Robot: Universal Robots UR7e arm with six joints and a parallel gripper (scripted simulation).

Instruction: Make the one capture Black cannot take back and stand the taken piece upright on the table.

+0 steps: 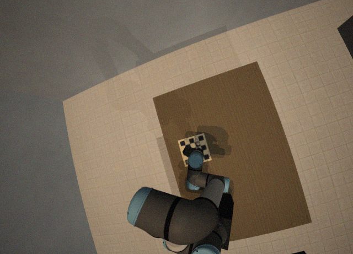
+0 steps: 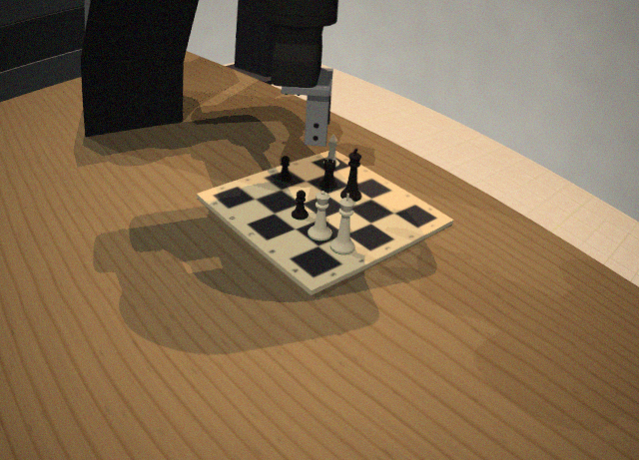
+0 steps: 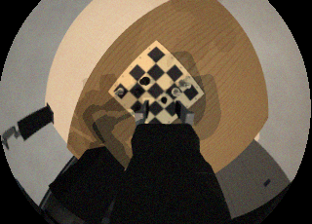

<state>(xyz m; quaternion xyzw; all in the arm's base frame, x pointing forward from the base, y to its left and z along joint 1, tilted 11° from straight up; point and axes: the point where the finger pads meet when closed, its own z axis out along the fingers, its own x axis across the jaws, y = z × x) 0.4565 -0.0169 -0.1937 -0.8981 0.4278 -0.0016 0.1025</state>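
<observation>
Right now the white queen is 40 mm ahead of my hand, 30 mm to the right of it and 90 mm below it. Round my hand: white king: 70 mm ahead, 20 mm to the right, 80 mm below; black rook: 30 mm behind, 60 mm to the left, 100 mm below; tall black piece: 10 mm ahead, 60 mm to the left, 80 mm below.
</observation>
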